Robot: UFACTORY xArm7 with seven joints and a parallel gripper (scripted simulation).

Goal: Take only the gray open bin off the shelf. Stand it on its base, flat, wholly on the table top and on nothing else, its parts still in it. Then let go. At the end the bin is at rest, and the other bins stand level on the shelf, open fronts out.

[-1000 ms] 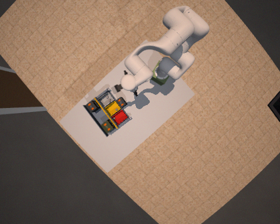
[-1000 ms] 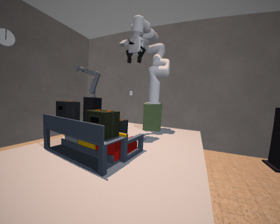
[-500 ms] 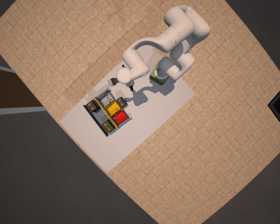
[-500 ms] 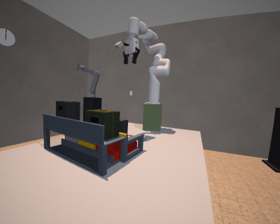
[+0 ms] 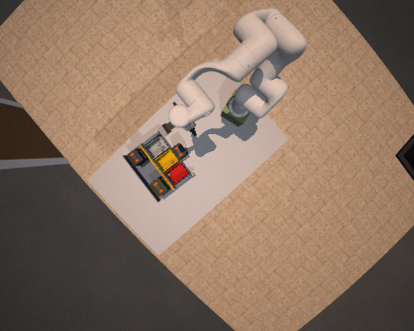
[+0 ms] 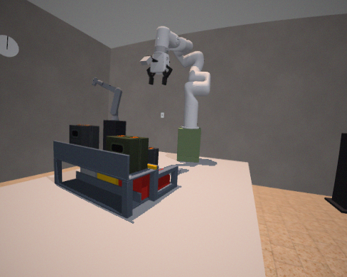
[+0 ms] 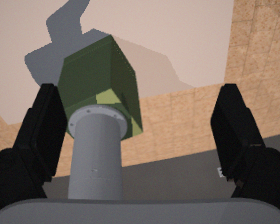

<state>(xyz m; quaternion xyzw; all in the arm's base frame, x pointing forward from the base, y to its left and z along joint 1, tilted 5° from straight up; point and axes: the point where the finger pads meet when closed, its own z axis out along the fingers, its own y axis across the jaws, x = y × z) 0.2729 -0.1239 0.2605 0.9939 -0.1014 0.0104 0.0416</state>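
Right now the gray open bin is 28 cm ahead of my hand, 9 cm to the right of it and 42 cm below it. Also, from my hand: red bin: 31 cm ahead, 13 cm to the left, 42 cm below; yellow bin: 29 cm ahead, 2 cm to the left, 42 cm below.
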